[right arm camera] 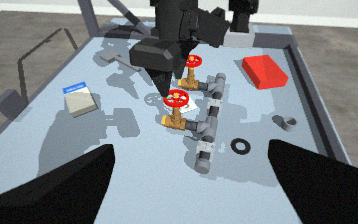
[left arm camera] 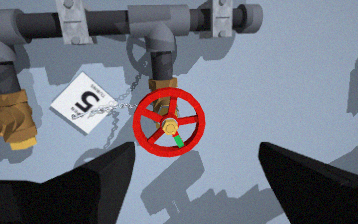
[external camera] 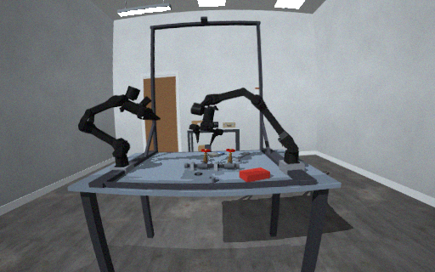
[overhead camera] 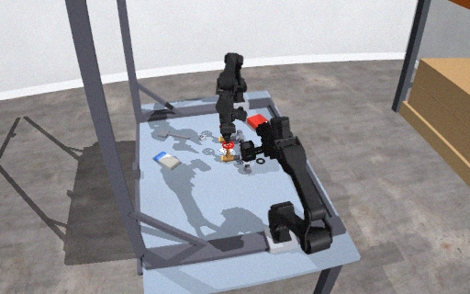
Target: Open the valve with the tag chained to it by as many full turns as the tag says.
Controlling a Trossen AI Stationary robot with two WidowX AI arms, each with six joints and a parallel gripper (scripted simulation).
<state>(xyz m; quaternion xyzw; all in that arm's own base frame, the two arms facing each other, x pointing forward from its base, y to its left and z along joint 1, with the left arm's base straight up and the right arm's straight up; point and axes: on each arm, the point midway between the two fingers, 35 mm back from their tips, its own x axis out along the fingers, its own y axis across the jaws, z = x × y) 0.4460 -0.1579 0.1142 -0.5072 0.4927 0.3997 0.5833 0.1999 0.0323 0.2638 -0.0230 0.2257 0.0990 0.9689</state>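
Now: left hand 90 mm to the right of the white tag and 160 mm above it. From my left hand the other things lie so: small grey fitting 250 mm ahead, 60 mm to the left, 150 mm below; then blue-and-beige box 270 mm behind, 40 mm to the left, 150 mm below; then black ring 150 mm ahead, 20 mm to the right, 160 mm below.
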